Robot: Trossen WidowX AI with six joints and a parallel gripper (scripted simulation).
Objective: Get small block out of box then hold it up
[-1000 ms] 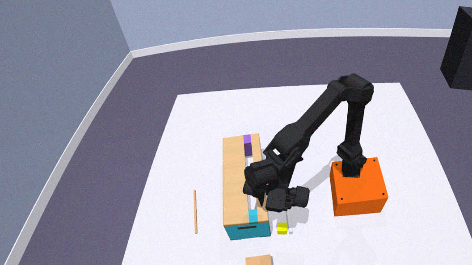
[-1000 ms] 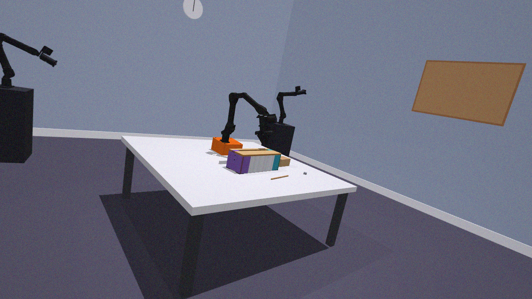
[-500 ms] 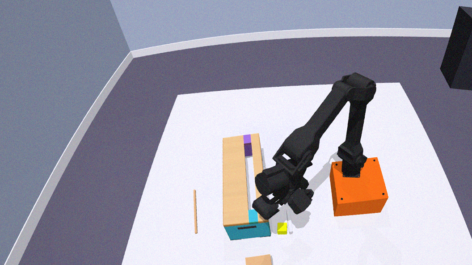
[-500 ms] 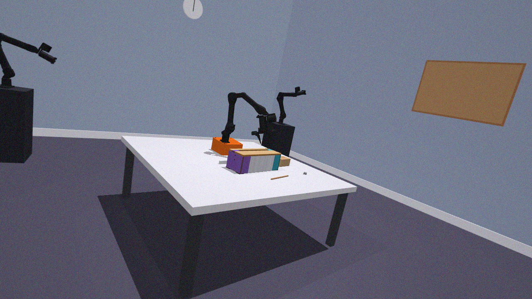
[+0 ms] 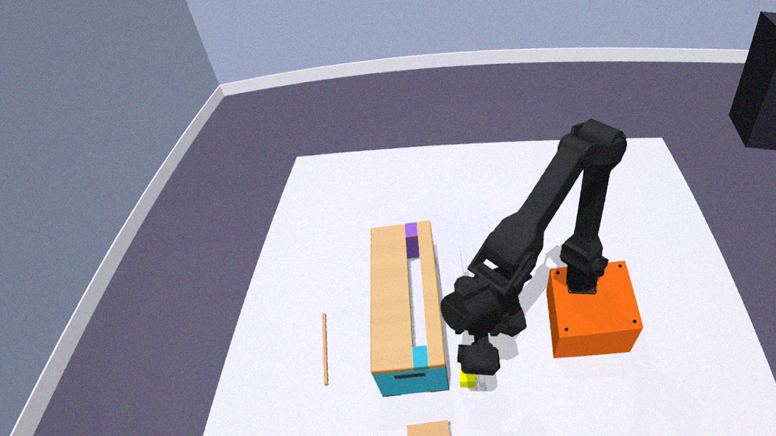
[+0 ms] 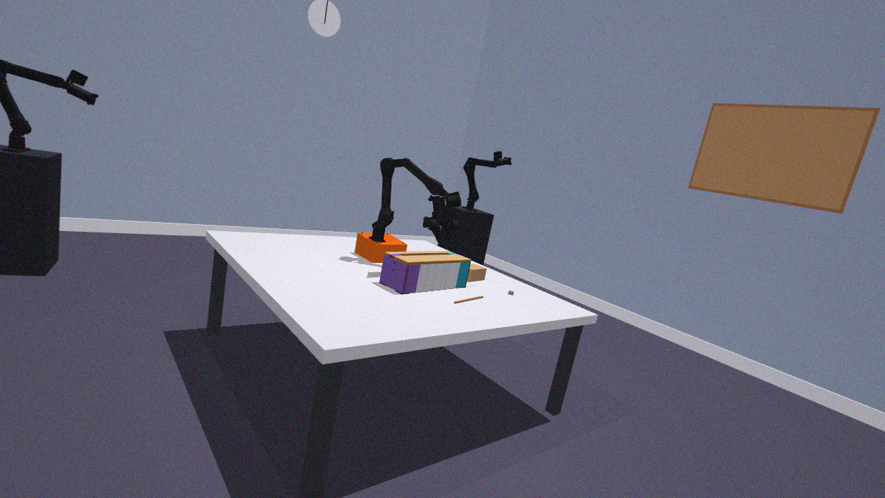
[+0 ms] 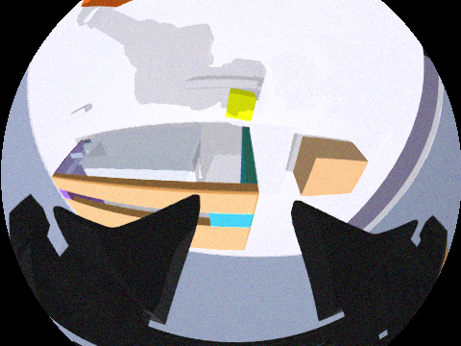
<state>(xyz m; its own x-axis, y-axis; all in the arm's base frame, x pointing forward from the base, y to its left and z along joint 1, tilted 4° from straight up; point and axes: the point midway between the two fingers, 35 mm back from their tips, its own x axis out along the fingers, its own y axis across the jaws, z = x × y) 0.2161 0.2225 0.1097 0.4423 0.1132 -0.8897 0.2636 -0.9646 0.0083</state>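
The small yellow block lies 15 cm below my gripper tip, 1 cm to the right of it and 1 cm behind it. From my gripper tip the other things lie so: tan slab (18 cm to the left, 13 cm below, 2 cm ahead); then thin wooden stick (33 cm ahead, 16 cm below, 3 cm to the right); then box (15 cm to the right, 11 cm ahead, 10 cm below).
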